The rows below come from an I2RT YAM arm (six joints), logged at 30 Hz.
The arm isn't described. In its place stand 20 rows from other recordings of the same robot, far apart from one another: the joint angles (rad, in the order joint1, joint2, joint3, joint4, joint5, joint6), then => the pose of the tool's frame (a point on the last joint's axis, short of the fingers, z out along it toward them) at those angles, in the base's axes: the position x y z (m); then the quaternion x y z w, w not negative.
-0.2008 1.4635 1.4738 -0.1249 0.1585 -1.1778 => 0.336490, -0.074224, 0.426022, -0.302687, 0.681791, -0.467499, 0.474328
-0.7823 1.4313 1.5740 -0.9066 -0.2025 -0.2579 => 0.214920, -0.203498, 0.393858, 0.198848, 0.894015, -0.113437, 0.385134
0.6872 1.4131 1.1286 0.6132 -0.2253 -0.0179 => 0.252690, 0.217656, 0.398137, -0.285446, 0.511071, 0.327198, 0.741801
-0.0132 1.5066 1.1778 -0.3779 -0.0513 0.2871 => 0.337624, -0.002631, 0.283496, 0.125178, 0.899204, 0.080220, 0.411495
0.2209 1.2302 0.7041 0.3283 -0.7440 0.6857 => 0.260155, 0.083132, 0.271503, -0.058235, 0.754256, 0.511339, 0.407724
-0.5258 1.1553 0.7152 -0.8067 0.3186 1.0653 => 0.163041, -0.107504, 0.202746, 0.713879, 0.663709, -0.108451, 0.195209
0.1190 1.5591 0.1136 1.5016 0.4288 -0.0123 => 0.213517, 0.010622, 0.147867, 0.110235, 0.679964, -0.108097, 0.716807
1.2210 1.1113 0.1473 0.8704 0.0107 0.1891 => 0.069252, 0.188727, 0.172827, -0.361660, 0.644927, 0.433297, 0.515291
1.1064 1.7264 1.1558 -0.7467 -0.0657 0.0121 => 0.144357, 0.293393, 0.186450, -0.519349, 0.844543, 0.094647, 0.089808
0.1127 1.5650 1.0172 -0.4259 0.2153 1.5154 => 0.318852, 0.028434, 0.211163, 0.637280, 0.705559, 0.142116, 0.275434
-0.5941 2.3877 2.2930 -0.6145 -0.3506 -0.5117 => 0.457274, -0.294137, 0.260805, -0.035917, 0.896948, -0.081085, 0.433151
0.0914 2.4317 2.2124 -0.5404 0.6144 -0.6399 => 0.546743, 0.029504, 0.219830, -0.201759, 0.860622, -0.369323, 0.286747
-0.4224 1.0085 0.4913 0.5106 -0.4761 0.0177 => 0.214205, -0.078387, 0.267170, -0.011695, 0.709081, 0.026233, 0.704542
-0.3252 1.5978 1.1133 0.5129 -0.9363 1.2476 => 0.356867, -0.090068, 0.319088, 0.211692, 0.668409, 0.566429, 0.433098
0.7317 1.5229 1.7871 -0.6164 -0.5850 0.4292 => 0.229054, 0.232109, 0.463329, -0.281447, 0.751391, 0.498246, 0.328559
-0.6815 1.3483 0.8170 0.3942 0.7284 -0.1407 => 0.220383, -0.209276, 0.284848, 0.413691, 0.616323, -0.491492, 0.455456
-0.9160 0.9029 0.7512 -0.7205 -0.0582 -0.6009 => 0.110164, -0.140080, 0.259183, 0.137528, 0.929145, -0.215446, 0.267130
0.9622 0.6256 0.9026 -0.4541 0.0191 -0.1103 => 0.076669, 0.108837, 0.373501, -0.386519, 0.662325, 0.258503, 0.587456
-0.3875 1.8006 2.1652 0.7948 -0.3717 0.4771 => 0.310872, -0.112913, 0.612203, -0.080146, 0.258051, 0.080790, 0.959406
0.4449 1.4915 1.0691 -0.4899 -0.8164 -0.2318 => 0.266268, 0.155691, 0.253150, -0.409366, 0.776690, 0.405066, 0.255134
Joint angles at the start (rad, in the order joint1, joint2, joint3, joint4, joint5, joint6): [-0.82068, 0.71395, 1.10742, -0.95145, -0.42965, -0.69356]
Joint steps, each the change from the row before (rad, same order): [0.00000, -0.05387, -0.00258, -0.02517, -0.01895, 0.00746]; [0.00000, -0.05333, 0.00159, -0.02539, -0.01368, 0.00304]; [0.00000, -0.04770, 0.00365, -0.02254, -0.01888, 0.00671]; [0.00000, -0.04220, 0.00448, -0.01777, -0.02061, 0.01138]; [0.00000, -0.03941, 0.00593, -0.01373, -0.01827, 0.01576]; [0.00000, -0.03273, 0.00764, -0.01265, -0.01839, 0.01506]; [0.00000, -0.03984, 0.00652, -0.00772, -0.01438, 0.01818]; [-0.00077, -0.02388, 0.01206, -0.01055, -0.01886, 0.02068]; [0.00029, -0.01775, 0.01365, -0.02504, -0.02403, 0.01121]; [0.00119, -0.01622, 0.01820, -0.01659, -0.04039, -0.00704]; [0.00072, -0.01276, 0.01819, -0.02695, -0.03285, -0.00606]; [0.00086, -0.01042, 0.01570, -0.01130, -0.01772, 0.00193]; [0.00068, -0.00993, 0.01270, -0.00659, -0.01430, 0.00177]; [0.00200, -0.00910, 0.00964, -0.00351, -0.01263, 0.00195]
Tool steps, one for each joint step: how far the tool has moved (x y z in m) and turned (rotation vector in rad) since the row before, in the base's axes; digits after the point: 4 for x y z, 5 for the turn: [-0.0103, 0.0119, 0.0018, -0.00616, -0.02706, 0.01271]; [-0.0106, 0.0120, 0.0020, -0.01440, -0.02590, 0.01054]; [-0.0096, 0.0112, 0.0017, -0.00921, -0.02790, 0.01388]; [-0.0085, 0.0101, 0.0014, -0.00486, -0.02931, 0.01403]; [-0.0081, 0.0096, 0.0015, -0.00378, -0.03100, 0.01090]; [-0.0071, 0.0084, 0.0014, -0.00168, -0.02771, 0.01189]; [-0.0083, 0.0095, 0.0011, -0.00796, -0.03429, 0.00787]; [-0.0060, 0.0073, 0.0018, 0.00496, -0.02641, 0.01131]; [-0.0054, 0.0069, 0.0005, 0.01104, -0.01213, 0.02019]; [-0.0055, 0.0076, 0.0023, -0.01146, -0.01982, 0.04144]; [-0.0052, 0.0069, 0.0011, -0.00224, -0.00886, 0.03355]; [-0.0043, 0.0053, 0.0019, -0.00554, -0.01400, 0.01744]; [-0.0038, 0.0046, 0.0015, -0.00737, -0.01393, 0.01410]; [-0.0032, 0.0038, 0.0012, -0.00702, -0.01292, 0.01385]
